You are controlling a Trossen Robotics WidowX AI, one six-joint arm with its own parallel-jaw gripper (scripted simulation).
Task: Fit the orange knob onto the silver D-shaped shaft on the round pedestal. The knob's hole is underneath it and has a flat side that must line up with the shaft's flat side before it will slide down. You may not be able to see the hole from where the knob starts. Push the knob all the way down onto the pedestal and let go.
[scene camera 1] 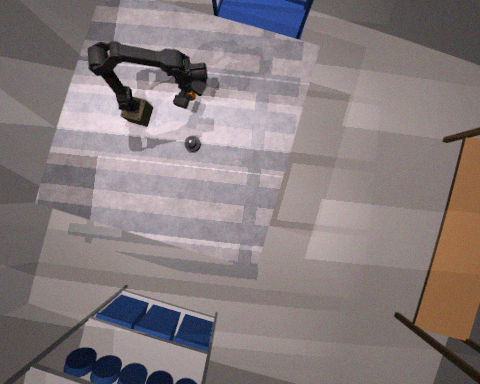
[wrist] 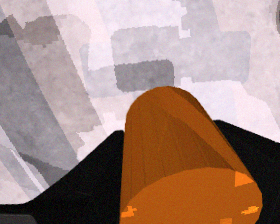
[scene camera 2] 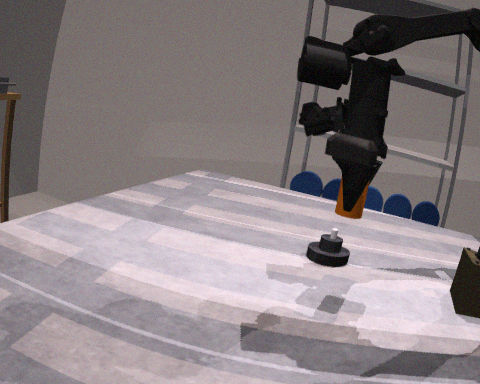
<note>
My gripper holds an orange knob. I also see a round black pedestal.
My gripper is seen too in the wrist view.
</note>
